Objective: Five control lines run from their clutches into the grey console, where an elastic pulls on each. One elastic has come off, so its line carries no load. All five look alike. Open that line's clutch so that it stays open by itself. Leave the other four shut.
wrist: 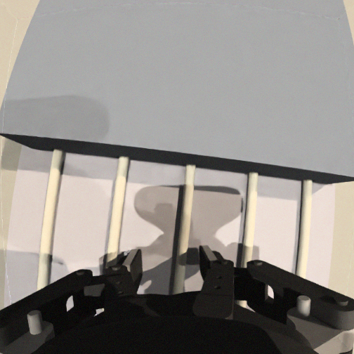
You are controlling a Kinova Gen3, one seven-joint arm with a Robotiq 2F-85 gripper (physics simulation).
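Observation:
The grey console fills the upper part of the wrist view. Five cream lines run from its dark front edge down the view: the leftmost line, the second line, the middle line, the fourth line and the rightmost line. My gripper is partly open, with no line gripped. The middle line passes through the gap between the fingertips as seen from here, nearer the right fingertip; the height between them is unclear. The clutches do not show, and the lower line ends are hidden behind my gripper.
A pale board lies under the lines, with beige surface along both sides. The gripper's shadow falls on the board around the middle line. My left finger overlaps the second line in view, and my right linkage overlaps the fourth.

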